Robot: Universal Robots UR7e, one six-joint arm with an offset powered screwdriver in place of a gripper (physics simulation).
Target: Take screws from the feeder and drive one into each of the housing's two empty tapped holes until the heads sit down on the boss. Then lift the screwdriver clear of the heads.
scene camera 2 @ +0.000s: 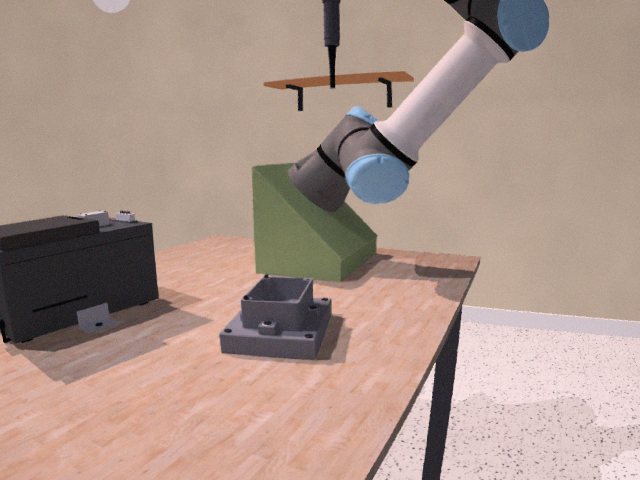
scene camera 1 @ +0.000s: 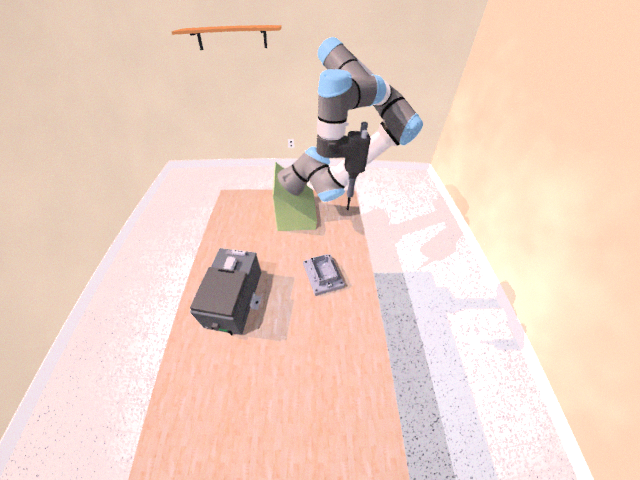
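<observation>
My screwdriver (scene camera 1: 348, 206) (scene camera 2: 332, 82) points straight down, its bit high above the table behind the housing. I see no screw on the bit; the tip is too small to be sure. The grey housing (scene camera 1: 313, 277) (scene camera 2: 273, 315), an open box on a flat flanged base, sits on the table. Several dark holes or heads show on its corners, rim and small side bosses; which are empty tapped holes I cannot tell. The dark feeder (scene camera 1: 219, 291) (scene camera 2: 82, 273) stands to the left, with a small grey outlet bracket (scene camera 1: 255, 301) (scene camera 2: 94, 317) on its side towards the housing.
A green wedge mount (scene camera 1: 296, 219) (scene camera 2: 294, 232) carries the arm's base behind the housing. The wooden table (scene camera 1: 268, 403) (scene camera 2: 206, 413) ends at its right edge, with a dark leg (scene camera 2: 442, 387) below. An orange shelf (scene camera 1: 227, 29) (scene camera 2: 361, 78) hangs on the back wall.
</observation>
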